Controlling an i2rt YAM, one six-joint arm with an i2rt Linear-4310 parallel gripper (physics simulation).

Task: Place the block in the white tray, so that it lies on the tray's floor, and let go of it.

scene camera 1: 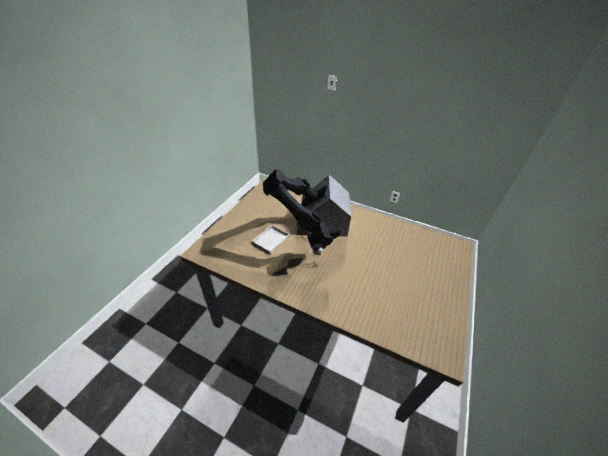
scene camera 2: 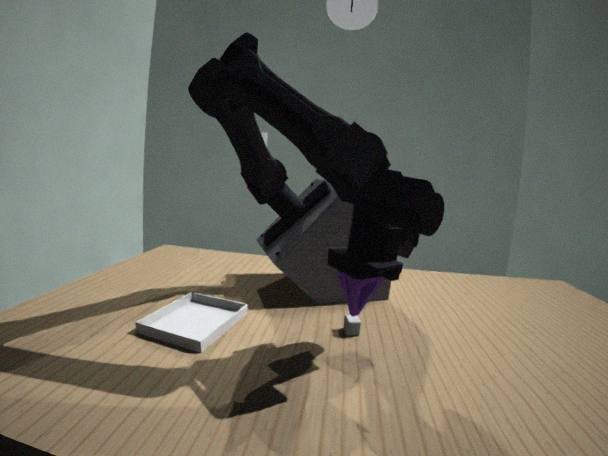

Labels:
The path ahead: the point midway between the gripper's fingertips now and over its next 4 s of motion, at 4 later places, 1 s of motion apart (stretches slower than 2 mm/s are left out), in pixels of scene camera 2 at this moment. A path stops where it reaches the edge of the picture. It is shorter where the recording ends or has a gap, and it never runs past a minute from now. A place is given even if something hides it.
The gripper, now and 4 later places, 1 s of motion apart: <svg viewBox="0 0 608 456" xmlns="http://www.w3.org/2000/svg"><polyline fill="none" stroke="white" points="354,315 353,308 336,332 336,346 335,347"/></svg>

